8 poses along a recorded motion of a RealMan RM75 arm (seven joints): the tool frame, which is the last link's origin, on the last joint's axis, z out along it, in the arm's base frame.
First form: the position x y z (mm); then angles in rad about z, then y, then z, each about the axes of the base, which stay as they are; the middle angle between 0 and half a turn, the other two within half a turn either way.
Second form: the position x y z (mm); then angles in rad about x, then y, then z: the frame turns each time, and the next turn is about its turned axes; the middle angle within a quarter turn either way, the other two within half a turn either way. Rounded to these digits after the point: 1 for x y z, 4 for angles.
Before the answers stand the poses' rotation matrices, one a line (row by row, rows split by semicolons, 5 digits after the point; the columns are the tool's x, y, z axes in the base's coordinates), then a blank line. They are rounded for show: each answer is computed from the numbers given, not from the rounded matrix.
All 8 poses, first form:
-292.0 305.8 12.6 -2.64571 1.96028 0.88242
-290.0 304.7 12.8 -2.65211 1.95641 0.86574
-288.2 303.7 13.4 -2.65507 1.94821 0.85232
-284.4 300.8 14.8 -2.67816 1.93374 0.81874
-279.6 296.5 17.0 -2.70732 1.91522 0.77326
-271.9 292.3 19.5 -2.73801 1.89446 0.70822
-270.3 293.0 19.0 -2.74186 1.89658 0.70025
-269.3 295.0 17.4 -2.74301 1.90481 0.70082
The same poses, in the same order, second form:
0.57962 0.56448 0.58770; -0.04435 -0.69829 0.71444; 0.81368 -0.44017 -0.37971
0.57321 0.55754 0.60049; -0.05189 -0.70666 0.70565; 0.81777 -0.43564 -0.37613
0.56640 0.55204 0.61191; -0.06253 -0.71157 0.69983; 0.82175 -0.43465 -0.36852
0.54341 0.54484 0.63864; -0.07345 -0.72699 0.68271; 0.83625 -0.41790 -0.35503
0.51309 0.53197 0.67361; -0.08715 -0.74844 0.65745; 0.85390 -0.39604 -0.33765
0.47761 0.50336 0.72008; -0.10802 -0.77975 0.61671; 0.87191 -0.37232 -0.31804
0.47623 0.49836 0.72446; -0.10761 -0.78466 0.61051; 0.87271 -0.36870 -0.32005
0.48120 0.49705 0.72207; -0.10181 -0.78645 0.60921; 0.87068 -0.36666 -0.32784

-292.0 305.8 12.6 -2.0593 0.6282 -0.7722
-290.0 304.7 12.8 -2.0605 0.6441 -0.7715
-288.2 303.7 13.4 -2.0555 0.6585 -0.7726
-284.4 300.8 14.8 -2.0503 0.6927 -0.7867
-279.6 296.5 17.0 -2.0452 0.7391 -0.8035
-271.9 292.3 19.5 -2.0469 0.8039 -0.8116
-270.3 293.0 19.0 -2.0536 0.8102 -0.8081
-269.3 295.0 17.4 -2.0645 0.8068 -0.8016

